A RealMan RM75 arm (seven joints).
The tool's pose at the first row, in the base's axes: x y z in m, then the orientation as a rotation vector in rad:
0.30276 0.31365 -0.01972 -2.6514 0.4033 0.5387
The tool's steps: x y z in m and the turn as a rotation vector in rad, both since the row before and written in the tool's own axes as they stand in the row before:
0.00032 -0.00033 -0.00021 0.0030 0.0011 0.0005
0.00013 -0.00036 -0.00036 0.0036 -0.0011 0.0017
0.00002 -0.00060 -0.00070 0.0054 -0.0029 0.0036
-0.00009 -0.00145 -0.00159 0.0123 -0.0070 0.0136
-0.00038 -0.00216 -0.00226 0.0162 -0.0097 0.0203
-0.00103 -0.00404 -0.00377 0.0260 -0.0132 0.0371
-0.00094 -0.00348 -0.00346 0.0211 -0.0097 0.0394
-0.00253 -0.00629 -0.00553 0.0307 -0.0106 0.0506
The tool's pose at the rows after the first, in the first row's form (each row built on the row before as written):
0.30322 0.31378 -0.01957 -2.6489 0.4048 0.5364
0.30357 0.31391 -0.01920 -2.6449 0.4074 0.5371
0.30402 0.31412 -0.01842 -2.6384 0.4122 0.5402
0.30495 0.31469 -0.01656 -2.6230 0.4303 0.5493
0.30613 0.31559 -0.01378 -2.6021 0.4569 0.5626
0.30802 0.31745 -0.00883 -2.5685 0.5058 0.5820
0.30983 0.31883 -0.00438 -2.5397 0.5575 0.5993
0.31247 0.32171 0.00345 -2.4988 0.6241 0.6171

